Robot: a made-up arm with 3 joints. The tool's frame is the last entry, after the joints.
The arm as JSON. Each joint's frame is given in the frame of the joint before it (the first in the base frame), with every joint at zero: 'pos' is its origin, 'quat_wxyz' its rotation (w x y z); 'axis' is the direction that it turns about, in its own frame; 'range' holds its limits. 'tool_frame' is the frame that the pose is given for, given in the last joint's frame.
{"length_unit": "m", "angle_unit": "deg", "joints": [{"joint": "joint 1", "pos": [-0.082, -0.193, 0.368], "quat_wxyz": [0.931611, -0.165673, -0.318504, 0.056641], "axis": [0.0, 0.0, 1.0], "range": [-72.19, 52.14]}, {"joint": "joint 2", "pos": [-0.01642, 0.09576, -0.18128], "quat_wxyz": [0.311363, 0.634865, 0.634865, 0.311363], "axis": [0.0, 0.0, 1.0], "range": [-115.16, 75.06]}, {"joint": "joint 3", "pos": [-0.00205, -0.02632, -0.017], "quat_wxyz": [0.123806, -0.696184, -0.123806, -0.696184], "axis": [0.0, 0.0, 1.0], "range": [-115.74, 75.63]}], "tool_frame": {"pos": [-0.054, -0.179, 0.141], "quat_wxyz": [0.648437, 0.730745, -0.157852, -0.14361]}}
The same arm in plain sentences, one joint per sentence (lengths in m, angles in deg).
The arm has three revolute joints in a row. What follows holds with every joint at zero, and every direction is one of the base frame's.
The first joint sits 0.082 m along -x and 0.193 m along -y and 0.368 m along +z from the base frame's origin and rotates about the direction (-0.612212, 0.272605, 0.742215), from -72.19 to 52.14 deg.
The second joint sits 0.098 m along +x and 0.037 m along +y and 0.177 m along -z from the first joint and rotates about +x, from -115.16 to 75.06 deg.
The third joint sits 0.017 m along -x and 0.011 m along -y and 0.024 m along -z from the second joint and rotates about +y, from -115.74 to 75.63 deg.
The tool frame, which is the frame that the pose is given for, sits 0.054 m along -x and 0.141 m along +y and 0.179 m along +z from the third joint; its axes are the base frame's turned by roll 6.9, pitch -24.64 and yaw -0.33 deg (as in URDF: about the fixed x, then y, then z).

